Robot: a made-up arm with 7 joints.
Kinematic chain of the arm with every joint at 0, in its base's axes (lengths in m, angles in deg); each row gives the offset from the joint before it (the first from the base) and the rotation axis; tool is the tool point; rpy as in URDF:
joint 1: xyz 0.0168 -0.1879 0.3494 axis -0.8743 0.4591 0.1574
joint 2: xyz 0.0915 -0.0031 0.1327 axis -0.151 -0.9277 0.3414
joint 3: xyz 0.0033 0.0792 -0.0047 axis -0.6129 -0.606 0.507
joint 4: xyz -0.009 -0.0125 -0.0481 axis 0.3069 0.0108 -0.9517
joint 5: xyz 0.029 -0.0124 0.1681 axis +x
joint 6: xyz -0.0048 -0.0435 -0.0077 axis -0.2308 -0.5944 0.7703
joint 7: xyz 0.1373 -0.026 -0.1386 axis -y
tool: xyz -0.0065 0.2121 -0.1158 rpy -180 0 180
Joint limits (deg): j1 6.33..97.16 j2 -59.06..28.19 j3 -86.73..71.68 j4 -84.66..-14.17 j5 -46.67..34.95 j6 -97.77..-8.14 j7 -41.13..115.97
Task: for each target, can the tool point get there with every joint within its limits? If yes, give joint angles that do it. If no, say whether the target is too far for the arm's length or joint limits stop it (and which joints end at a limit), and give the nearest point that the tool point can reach.
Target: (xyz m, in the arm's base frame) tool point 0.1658 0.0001 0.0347
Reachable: yes | joints 55.98 -25.37 -62.50 -66.76 -12.41 -17.91 84.85
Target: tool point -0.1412 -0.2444 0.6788
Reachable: no: joint limits stop it (at a limit: joint 2, joint 4, joint 5, joint 6) | nearest point -0.0642 -0.2029 0.4882 | short by 0.210 m
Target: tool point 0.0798 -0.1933 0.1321
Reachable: yes | joints 38.12 -46.95 -34.94 -66.25 -36.95 -67.95 57.13
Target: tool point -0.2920 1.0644 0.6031
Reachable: no: too far | nearest point 0.0263 0.2745 0.4326 | short by 0.868 m
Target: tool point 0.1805 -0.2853 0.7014
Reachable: no: joint limits stop it (at a limit: joint 1, joint 2, joint 4, joint 5, joint 6, joint 7) | nearest point 0.3015 -0.2090 0.6877 | short by 0.144 m
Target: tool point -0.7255 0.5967 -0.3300
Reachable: no: too far | nearest point -0.1573 0.0892 0.0224 | short by 0.839 m
